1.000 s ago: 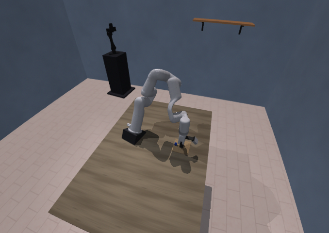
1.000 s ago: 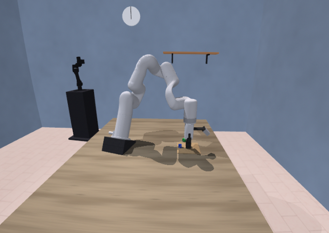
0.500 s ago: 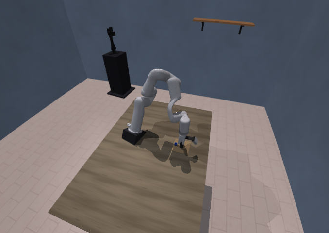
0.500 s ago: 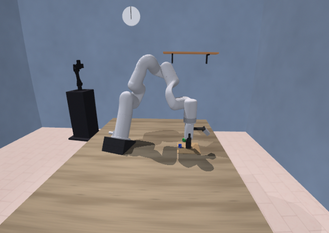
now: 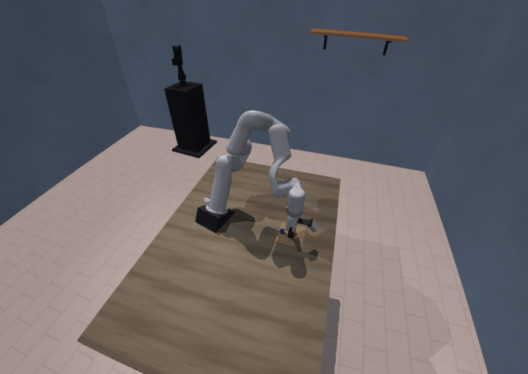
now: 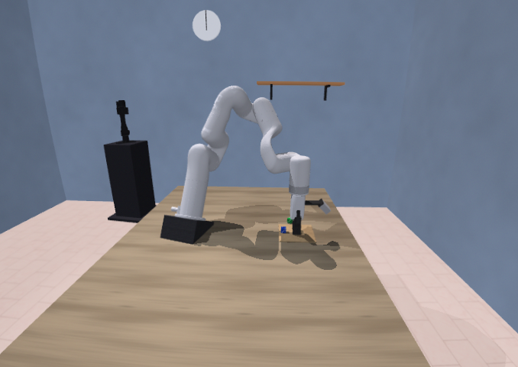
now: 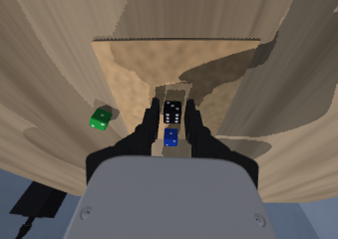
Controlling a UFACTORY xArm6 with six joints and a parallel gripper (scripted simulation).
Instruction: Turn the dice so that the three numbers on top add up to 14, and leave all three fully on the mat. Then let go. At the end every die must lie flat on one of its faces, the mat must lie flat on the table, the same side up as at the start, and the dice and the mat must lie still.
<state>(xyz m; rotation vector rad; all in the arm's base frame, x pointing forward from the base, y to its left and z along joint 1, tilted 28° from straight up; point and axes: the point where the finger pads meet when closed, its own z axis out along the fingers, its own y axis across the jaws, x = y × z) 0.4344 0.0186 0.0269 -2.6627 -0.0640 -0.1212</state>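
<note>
Now: the black die 10 mm below my hand. Also, from my hand: tan mat (20 mm below); then blue die (50 mm behind, 10 mm below); then green die (30 mm behind, 90 mm to the left, 20 mm below).
</note>
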